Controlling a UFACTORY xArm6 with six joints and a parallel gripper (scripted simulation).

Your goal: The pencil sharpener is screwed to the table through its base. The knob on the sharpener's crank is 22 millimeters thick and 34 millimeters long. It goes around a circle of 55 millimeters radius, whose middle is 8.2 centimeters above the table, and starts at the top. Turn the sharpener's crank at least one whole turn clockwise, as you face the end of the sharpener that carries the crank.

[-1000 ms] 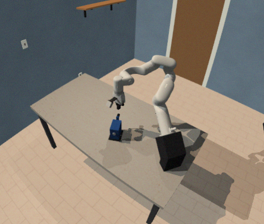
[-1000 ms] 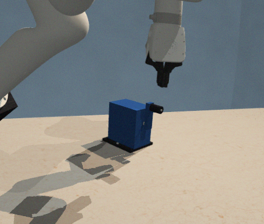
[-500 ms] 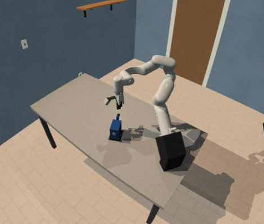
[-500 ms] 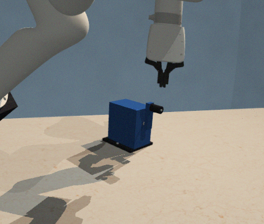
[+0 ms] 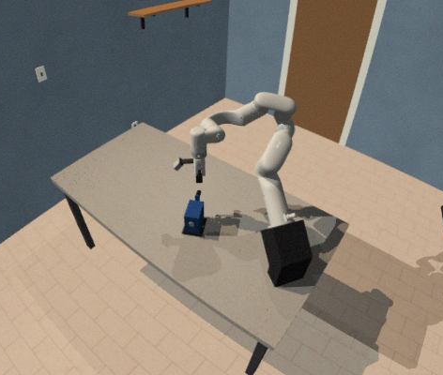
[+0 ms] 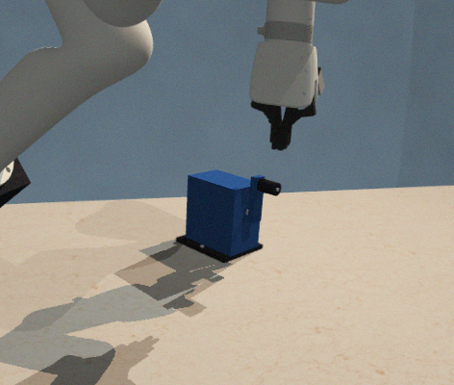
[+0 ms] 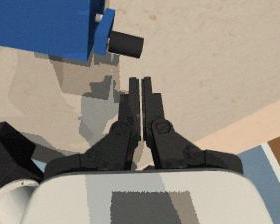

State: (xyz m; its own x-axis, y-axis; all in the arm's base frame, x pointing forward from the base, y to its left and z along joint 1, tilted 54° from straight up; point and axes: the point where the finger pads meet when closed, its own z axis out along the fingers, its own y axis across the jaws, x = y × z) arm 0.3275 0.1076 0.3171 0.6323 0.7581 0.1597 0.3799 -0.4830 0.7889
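The crank lies 20 mm to the left of my hand and 90 mm below it.
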